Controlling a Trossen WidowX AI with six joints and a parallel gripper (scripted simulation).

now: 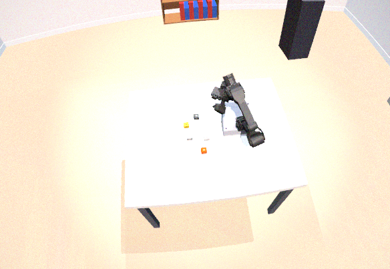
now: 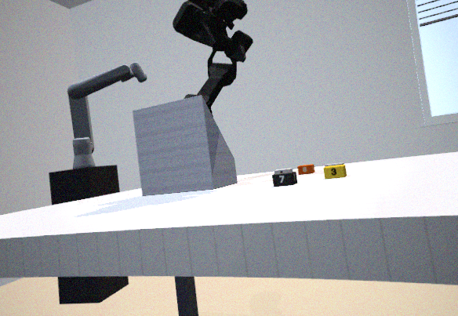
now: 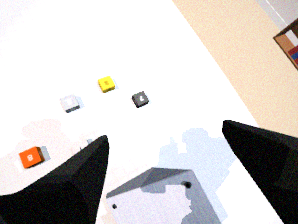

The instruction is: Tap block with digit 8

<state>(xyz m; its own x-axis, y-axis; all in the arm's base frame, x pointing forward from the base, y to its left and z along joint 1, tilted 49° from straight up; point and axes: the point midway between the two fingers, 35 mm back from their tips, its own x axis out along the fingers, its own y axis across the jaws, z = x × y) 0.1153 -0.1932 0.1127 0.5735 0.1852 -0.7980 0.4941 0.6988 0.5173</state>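
Now: the orange block 100 mm ahead of my gripper tip, 160 mm to the left of it and 260 mm below it. The rest, counted from my gripper tip: yellow block: 170 mm ahead, 50 mm to the right, 260 mm below; then dark grey block: 100 mm ahead, 100 mm to the right, 260 mm below; then white block: 60 mm ahead, 70 mm to the left, 260 mm below.
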